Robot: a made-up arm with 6 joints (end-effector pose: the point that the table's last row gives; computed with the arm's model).
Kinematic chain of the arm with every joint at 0, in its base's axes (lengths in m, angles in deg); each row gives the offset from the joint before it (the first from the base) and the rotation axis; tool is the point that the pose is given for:
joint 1: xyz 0 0 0.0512 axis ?
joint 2: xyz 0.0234 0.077 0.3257 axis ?
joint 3: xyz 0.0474 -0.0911 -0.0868 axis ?
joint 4: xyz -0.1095 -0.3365 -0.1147 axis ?
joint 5: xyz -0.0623 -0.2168 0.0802 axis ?
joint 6: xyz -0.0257 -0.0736 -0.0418 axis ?
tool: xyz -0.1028 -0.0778 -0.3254
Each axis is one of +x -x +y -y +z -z.
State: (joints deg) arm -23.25 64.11 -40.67 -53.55 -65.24 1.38
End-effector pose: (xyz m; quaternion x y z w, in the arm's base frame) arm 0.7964 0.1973 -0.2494 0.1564 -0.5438 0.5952 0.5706
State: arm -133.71 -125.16 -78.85 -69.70 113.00 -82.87
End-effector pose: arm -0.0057 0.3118 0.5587 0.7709 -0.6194 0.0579 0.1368
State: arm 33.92 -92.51 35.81 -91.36 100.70 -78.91
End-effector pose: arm -0.7952 0.2815 0.5065 0.5935 0.5859 0.1165 0.5393
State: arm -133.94 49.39 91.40 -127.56 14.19 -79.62
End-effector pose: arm 0.4545 -0.7407 -0.1794 -0.5776 0.0554 0.4828 0.6559
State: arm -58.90 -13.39 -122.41 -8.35 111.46 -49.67
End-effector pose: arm -0.3749 0.2320 0.3696 -0.4780 0.4862 -0.2809 0.6754
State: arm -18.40 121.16 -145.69 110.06 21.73 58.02
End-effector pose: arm -0.1689 -0.5179 0.2289 -0.2495 0.5515 0.1423 0.7832
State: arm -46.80 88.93 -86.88 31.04 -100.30 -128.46
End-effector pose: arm 0.1888 -0.2051 -0.0343 -0.5946 0.5772 0.3106 0.4657
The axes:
joint 1: -x
joint 2: +z
joint 3: -x
joint 4: -z
joint 5: +x
joint 6: -y

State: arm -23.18 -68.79 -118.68 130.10 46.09 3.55
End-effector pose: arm 0.3469 0.0686 0.3864 -0.5431 -0.3450 0.5972 0.4790
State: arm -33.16 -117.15 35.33 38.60 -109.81 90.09
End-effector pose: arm -0.4703 -0.0915 0.9269 -0.2983 0.6592 0.1379 0.6763
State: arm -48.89 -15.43 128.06 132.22 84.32 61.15
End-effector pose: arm -0.0820 -0.4699 0.6550 0.1499 0.9827 0.1061 0.0221
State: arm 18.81 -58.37 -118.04 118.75 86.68 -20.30
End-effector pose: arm 0.2273 0.0934 0.2640 -0.7277 0.2173 0.5348 0.3705
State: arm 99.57 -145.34 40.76 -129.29 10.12 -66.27
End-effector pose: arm -0.6668 0.3800 -0.2457 -0.2480 0.4832 -0.4824 0.6873
